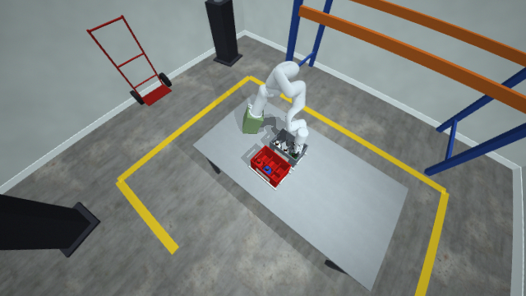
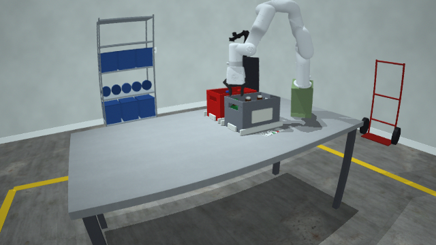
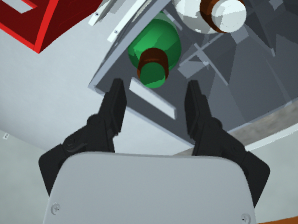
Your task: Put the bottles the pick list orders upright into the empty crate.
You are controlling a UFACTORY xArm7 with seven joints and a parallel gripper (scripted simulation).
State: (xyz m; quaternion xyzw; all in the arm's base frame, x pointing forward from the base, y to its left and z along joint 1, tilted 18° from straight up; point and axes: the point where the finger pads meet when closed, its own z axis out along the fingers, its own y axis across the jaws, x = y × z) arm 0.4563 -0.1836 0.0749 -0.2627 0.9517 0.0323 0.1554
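Right now my hand is 220 mm past the red bottle, 190 mm to the left of it and 110 mm above it. Round my hand: grey crate: 120 mm below, 80 mm behind, 60 mm to the left; then green-labelled bottle: 110 mm below; then white-label bottle: 170 mm behind, 110 mm below, 30 mm to the left.
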